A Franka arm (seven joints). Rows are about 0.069 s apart.
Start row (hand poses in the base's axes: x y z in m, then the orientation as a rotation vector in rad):
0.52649 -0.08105 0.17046 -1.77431 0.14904 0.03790
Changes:
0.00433 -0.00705 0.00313 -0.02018 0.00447 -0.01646
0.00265 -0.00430 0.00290 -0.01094 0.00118 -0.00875
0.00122 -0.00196 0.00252 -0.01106 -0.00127 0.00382
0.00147 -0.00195 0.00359 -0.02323 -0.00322 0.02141
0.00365 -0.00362 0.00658 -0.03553 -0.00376 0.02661
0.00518 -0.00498 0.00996 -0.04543 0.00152 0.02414
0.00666 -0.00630 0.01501 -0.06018 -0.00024 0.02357
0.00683 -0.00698 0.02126 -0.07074 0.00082 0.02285
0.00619 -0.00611 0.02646 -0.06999 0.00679 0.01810
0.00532 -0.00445 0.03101 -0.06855 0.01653 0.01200
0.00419 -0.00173 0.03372 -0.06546 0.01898 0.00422
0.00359 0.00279 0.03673 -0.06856 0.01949 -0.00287
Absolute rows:
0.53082 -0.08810 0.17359 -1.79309 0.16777 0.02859
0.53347 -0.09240 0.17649 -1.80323 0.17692 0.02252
0.53469 -0.09436 0.17901 -1.81459 0.17300 0.02315
0.53616 -0.09631 0.18260 -1.83956 0.15212 0.03347
0.53981 -0.09993 0.18918 -1.87704 0.12632 0.04616
0.54499 -0.10491 0.19914 -1.92402 0.10654 0.06174
0.55165 -0.11121 0.21415 -1.98555 0.08642 0.07483
0.55848 -0.11819 0.23541 -2.05741 0.06773 0.08844
0.56467 -0.12430 0.26187 -2.12796 0.05712 0.10559
0.56999 -0.12875 0.29288 -2.19624 0.05847 0.12998
0.57418 -0.13048 0.32660 -2.26072 0.06960 0.15324
0.57777 -0.12769 0.36333 -2.32759 0.08967 0.17377

